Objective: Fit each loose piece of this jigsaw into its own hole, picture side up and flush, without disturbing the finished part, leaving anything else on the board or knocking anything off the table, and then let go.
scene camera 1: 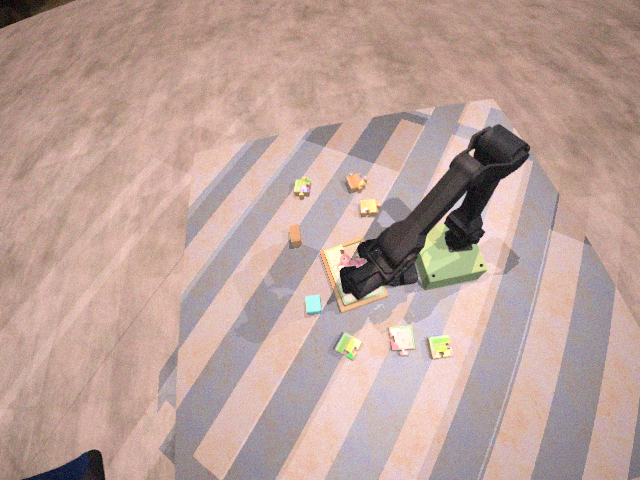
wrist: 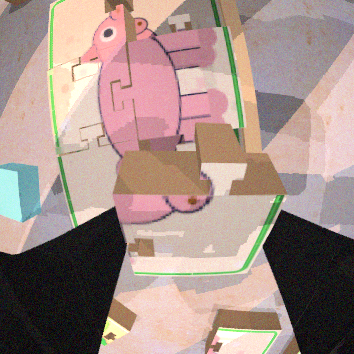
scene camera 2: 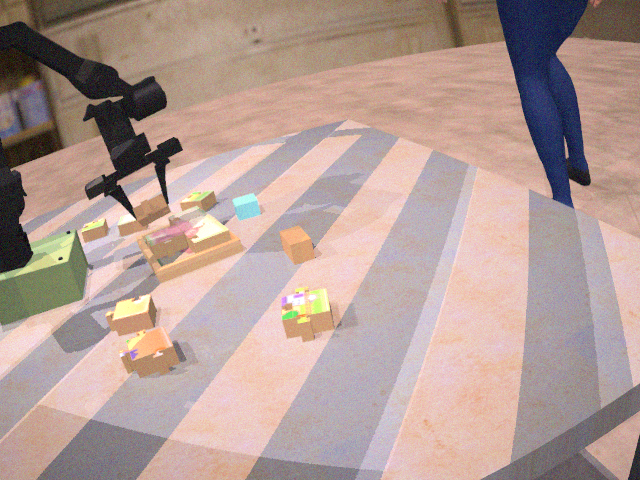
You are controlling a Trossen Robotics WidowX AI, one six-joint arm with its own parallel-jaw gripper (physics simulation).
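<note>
The wooden tray board [scene camera 1: 364,303] [scene camera 2: 202,262] [wrist: 251,112] holds joined pieces [scene camera 2: 210,232] [wrist: 140,95] showing a pink animal. My gripper [scene camera 2: 151,208] [wrist: 194,214] is shut on a thick jigsaw piece [scene camera 2: 152,210] [wrist: 200,240] with a pink part and a green corner line, picture side up. It holds the piece above the board's near end in the wrist view; the piece hides part of the board there. In scene camera 1 the arm hides the held piece. A loose pale piece [scene camera 1: 403,336] [scene camera 2: 130,226] [wrist: 247,341] with a green edge line lies apart from the board.
Green-yellow pieces [scene camera 1: 347,345] [scene camera 1: 439,346] lie near the pale one. A yellow piece [scene camera 1: 368,207] [scene camera 2: 132,311], an orange piece [scene camera 1: 356,182] [scene camera 2: 149,345] and a multicoloured piece [scene camera 1: 302,187] [scene camera 2: 308,307] lie across the board. A cyan block [scene camera 1: 313,304] [scene camera 2: 246,206] and a brown block [scene camera 1: 295,235] [scene camera 2: 297,243] stand nearby.
</note>
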